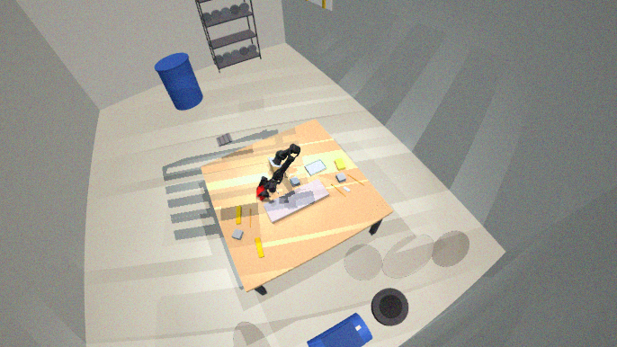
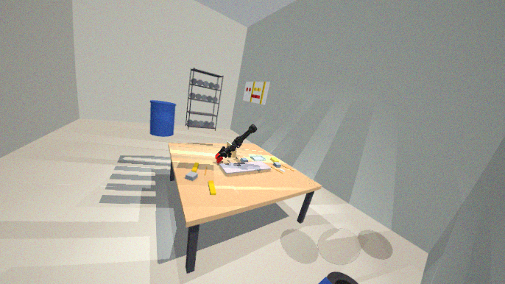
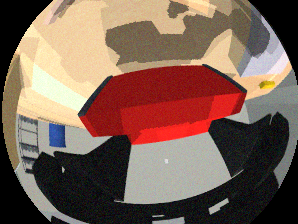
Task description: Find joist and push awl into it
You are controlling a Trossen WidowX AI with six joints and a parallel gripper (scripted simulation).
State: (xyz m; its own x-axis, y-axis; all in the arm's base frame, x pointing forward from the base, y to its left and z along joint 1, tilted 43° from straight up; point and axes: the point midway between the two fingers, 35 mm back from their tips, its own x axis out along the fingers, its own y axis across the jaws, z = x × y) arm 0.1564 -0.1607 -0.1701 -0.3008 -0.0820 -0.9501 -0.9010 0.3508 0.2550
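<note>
Right now the red stud finder is 1 cm to the left of my gripper tip, 1 cm below it and 1 cm behind it. Also, from my gripper tip: yellow block 76 cm to the left, 13 cm ahead, 6 cm below; then awl 15 cm to the left, 7 cm below, 5 cm ahead; then light blue tray 56 cm to the left, 7 cm below, 3 cm ahead.
</note>
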